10 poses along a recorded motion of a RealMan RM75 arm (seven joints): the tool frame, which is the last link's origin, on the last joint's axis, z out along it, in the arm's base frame.
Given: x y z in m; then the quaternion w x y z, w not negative.
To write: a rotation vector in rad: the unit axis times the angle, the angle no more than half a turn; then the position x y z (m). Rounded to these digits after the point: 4 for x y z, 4 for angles.
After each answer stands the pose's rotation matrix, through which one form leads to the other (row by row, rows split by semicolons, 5 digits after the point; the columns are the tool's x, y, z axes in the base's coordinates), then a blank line. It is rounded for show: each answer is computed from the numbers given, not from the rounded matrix.
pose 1, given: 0.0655 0.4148 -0.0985 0.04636 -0.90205 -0.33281 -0.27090
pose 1, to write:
-2.7532 -1.0158 -0.8268 0.0655 0.4148 -0.0985
0.63170 0.62554 0.45788; 0.57531 -0.77417 0.26396; 0.51959 0.09668 -0.84893

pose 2, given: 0.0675 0.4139 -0.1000 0.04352 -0.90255 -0.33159 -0.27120
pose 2, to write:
-2.7595 -1.0138 -0.8292 0.0675 0.4139 -0.1000
0.63299 0.62216 0.46069; 0.57495 -0.77631 0.25841; 0.51841 0.10130 -0.84911

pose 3, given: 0.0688 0.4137 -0.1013 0.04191 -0.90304 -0.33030 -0.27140
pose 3, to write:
-2.7637 -1.0109 -0.8306 0.0688 0.4137 -0.1013
0.63449 0.61930 0.46249; 0.57380 -0.77829 0.25498; 0.51786 0.10359 -0.84917

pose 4, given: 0.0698 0.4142 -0.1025 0.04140 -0.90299 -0.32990 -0.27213
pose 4, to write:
-2.7644 -1.0100 -0.8331 0.0698 0.4142 -0.1025
0.63422 0.61833 0.46415; 0.57326 -0.77890 0.25432; 0.51878 0.10478 -0.84846

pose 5, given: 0.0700 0.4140 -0.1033 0.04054 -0.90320 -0.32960 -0.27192
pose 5, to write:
-2.7665 -1.0096 -0.8329 0.0700 0.4140 -0.1033
0.63484 0.61744 0.46448; 0.57335 -0.77944 0.25248; 0.51793 0.10602 -0.84883

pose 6, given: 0.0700 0.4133 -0.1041 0.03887 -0.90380 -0.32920 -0.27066
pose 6, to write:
-2.7712 -1.0094 -0.8299 0.0700 0.4133 -0.1041
0.63674 0.61611 0.46366; 0.57402 -0.78023 0.24847; 0.51484 0.10794 -0.85046

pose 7, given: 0.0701 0.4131 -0.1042 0.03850 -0.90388 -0.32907 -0.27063
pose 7, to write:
-2.7720 -1.0092 -0.8300 0.0701 0.4131 -0.1042
0.63695 0.61571 0.46389; 0.57404 -0.78046 0.24771; 0.51457 0.10851 -0.85056

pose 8, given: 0.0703 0.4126 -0.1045 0.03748 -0.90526 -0.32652 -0.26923
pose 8, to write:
-2.7780 -1.0020 -0.8262 0.0703 0.4126 -0.1045
0.64180 0.61135 0.46297; 0.57099 -0.78396 0.24368; 0.51192 0.10796 -0.85222

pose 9, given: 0.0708 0.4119 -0.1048 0.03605 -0.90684 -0.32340 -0.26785
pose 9, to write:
-2.7853 -0.9933 -0.8227 0.0708 0.4119 -0.1048
0.64733 0.60586 0.46248; 0.56724 -0.78822 0.23863; 0.50912 0.10786 -0.85391

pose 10, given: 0.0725 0.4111 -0.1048 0.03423 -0.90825 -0.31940 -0.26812
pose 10, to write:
-2.7928 -0.9821 -0.8245 0.0725 0.4111 -0.1048
0.65219 0.59855 0.46518; 0.56184 -0.79362 0.23346; 0.50891 0.10910 -0.85388

